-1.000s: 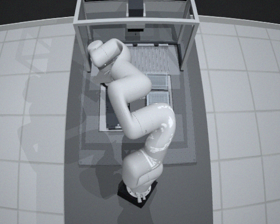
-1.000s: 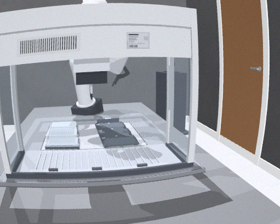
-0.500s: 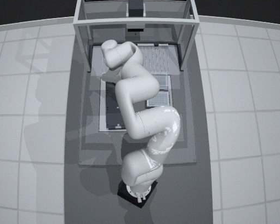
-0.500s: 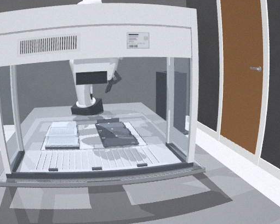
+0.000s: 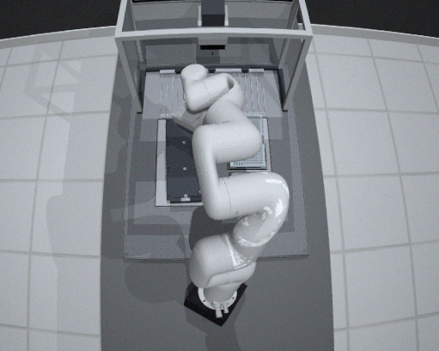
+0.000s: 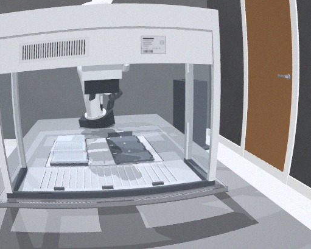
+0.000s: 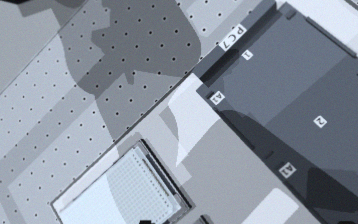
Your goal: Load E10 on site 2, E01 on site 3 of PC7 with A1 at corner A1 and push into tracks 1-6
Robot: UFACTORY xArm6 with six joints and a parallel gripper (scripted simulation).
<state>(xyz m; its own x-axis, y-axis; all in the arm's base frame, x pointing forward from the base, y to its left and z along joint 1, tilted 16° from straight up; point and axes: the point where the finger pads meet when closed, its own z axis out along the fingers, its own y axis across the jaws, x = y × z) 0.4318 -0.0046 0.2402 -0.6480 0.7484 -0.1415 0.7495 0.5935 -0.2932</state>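
Right now the dark nest S2 is 18 cm below my hand and 14 cm to the right of it. The rest, counted from my hand: dark plate carrier PC7: 17 cm below, 9 cm to the left, 3 cm ahead; then deep-well block E07: 15 cm to the right, 15 cm below, 11 cm ahead; then nest S1: 18 cm below, 13 cm to the right, 11 cm behind.
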